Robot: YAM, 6 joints.
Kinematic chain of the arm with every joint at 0, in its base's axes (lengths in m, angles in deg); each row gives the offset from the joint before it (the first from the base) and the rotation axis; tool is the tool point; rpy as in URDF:
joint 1: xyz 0 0 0.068 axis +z
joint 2: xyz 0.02 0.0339 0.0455 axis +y
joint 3: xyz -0.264 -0.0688 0 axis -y
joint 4: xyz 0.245 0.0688 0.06 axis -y
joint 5: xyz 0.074 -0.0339 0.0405 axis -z
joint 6: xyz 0.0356 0 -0.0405 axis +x
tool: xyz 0 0 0 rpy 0 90 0
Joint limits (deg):
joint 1: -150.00..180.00
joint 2: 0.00..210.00
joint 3: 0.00..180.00
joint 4: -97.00..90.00
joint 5: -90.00..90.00
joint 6: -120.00..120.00
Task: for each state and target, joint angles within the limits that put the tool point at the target. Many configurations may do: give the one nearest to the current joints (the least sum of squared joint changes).
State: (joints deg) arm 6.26 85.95 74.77 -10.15 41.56 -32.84
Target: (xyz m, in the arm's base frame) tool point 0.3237 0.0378 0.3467
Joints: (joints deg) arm 10.83 81.46 70.43 -12.36 41.73 -32.84
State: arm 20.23 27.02 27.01 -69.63 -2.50 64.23
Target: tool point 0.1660 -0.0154 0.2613
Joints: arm -4.71 51.90 45.45 -50.72 2.75 64.23
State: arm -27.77 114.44 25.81 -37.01 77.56 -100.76
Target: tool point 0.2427 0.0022 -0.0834
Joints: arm 8.45 150.67 53.94 -21.45 70.18 -100.76
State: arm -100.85 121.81 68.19 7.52 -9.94 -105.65
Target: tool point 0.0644 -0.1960 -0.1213
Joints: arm -74.13 152.69 44.78 1.79 -13.58 -105.65
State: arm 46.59 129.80 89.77 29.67 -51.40 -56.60
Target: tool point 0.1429 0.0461 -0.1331
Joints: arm 8.45 161.58 37.20 14.75 -43.73 -56.60
